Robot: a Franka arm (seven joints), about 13 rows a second.
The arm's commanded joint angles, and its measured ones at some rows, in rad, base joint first. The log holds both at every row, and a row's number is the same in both.
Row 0, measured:
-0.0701 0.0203 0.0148 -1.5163 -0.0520 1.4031 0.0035
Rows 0 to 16, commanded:
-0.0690 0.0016 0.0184 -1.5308 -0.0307 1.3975 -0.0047
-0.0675 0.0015 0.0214 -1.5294 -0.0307 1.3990 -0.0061
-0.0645 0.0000 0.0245 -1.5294 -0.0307 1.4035 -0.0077
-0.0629 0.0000 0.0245 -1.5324 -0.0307 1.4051 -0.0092
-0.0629 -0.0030 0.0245 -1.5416 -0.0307 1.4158 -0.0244
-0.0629 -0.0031 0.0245 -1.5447 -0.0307 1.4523 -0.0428
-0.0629 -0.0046 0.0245 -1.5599 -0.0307 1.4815 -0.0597
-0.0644 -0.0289 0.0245 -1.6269 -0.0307 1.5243 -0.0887
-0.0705 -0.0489 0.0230 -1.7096 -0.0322 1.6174 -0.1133
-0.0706 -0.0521 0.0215 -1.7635 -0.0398 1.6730 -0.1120
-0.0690 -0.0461 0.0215 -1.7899 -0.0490 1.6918 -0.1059
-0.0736 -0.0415 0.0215 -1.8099 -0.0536 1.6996 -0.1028
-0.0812 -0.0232 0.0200 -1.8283 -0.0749 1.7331 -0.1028
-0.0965 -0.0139 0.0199 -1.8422 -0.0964 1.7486 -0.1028
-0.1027 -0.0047 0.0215 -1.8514 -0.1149 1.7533 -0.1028
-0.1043 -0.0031 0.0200 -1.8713 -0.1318 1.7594 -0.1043
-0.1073 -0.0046 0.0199 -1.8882 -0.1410 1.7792 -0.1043
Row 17, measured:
-0.0954 0.0083 0.0150 -1.8459 -0.1187 1.7439 -0.0834
